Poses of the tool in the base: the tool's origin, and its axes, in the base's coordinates. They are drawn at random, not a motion.
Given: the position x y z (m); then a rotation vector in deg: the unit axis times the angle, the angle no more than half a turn.
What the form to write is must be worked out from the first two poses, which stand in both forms.
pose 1, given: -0.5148 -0.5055 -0.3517 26.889 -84.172 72.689
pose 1, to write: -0.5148 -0.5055 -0.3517 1.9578 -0.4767 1.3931
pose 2, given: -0.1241 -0.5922 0.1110 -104.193 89.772 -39.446
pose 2, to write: -0.1241 -0.5922 0.1110 1.3392 0.8304 -2.9534
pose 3, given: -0.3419 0.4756 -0.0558 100.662 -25.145 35.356
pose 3, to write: -0.3419 0.4756 -0.0558 0.6371 0.1805 1.7721
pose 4, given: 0.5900 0.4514 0.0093 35.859 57.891 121.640
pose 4, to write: 0.5900 0.4514 0.0093 2.6079 0.7276 -0.6810
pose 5, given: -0.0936 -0.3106 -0.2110 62.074 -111.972 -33.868
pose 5, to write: -0.0936 -0.3106 -0.2110 2.1443 -0.9699 -3.1130
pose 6, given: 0.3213 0.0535 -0.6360 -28.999 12.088 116.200
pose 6, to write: 0.3213 0.0535 -0.6360 2.0192 -0.2667 -0.3755
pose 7, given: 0.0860 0.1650 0.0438 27.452 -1.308 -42.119
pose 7, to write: 0.0860 0.1650 0.0438 -0.7081 -0.1862 0.4327
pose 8, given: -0.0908 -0.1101 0.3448 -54.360 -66.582 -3.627
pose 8, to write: -0.0908 -0.1101 0.3448 -0.8454 -0.8440 -1.4639
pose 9, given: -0.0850 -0.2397 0.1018 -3.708 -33.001 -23.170
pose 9, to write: -0.0850 -0.2397 0.1018 -0.4722 -0.5429 -0.2013
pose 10, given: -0.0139 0.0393 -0.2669 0.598 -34.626 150.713
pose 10, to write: -0.0139 0.0393 -0.2669 2.7073 -0.0888 0.4320
